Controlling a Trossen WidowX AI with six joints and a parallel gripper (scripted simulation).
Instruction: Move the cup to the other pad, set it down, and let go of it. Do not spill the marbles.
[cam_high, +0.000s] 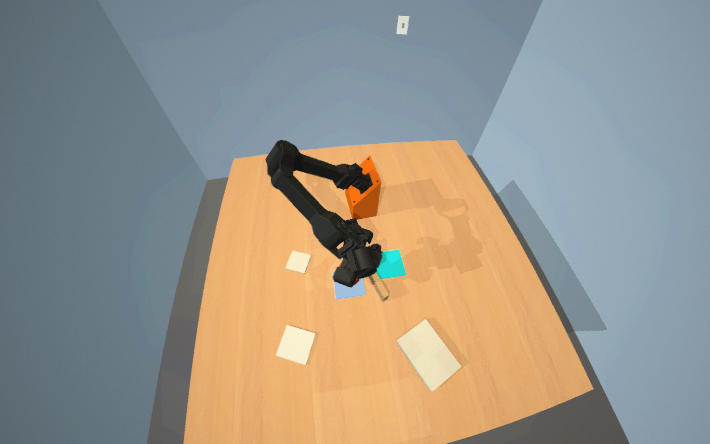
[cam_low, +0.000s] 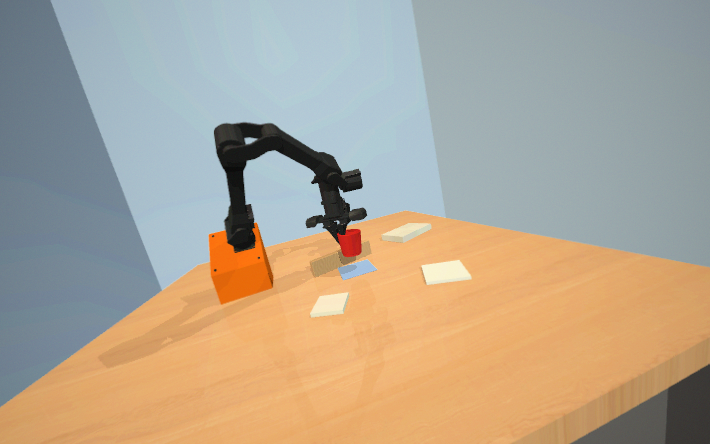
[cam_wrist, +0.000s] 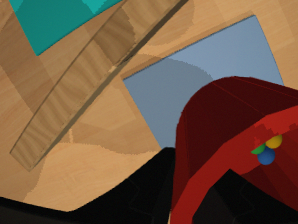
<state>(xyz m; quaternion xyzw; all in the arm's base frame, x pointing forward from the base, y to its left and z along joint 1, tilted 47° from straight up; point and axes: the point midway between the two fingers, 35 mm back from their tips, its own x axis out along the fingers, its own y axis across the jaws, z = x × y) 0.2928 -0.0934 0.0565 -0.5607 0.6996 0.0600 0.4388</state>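
Right now my gripper tip is 60 mm to the right of the low wooden wall and 70 mm above it. The rest, counted from my gripper tip: red cup (30 mm ahead, 20 mm to the right); blue pad (20 mm ahead, 20 mm to the right, 100 mm below).
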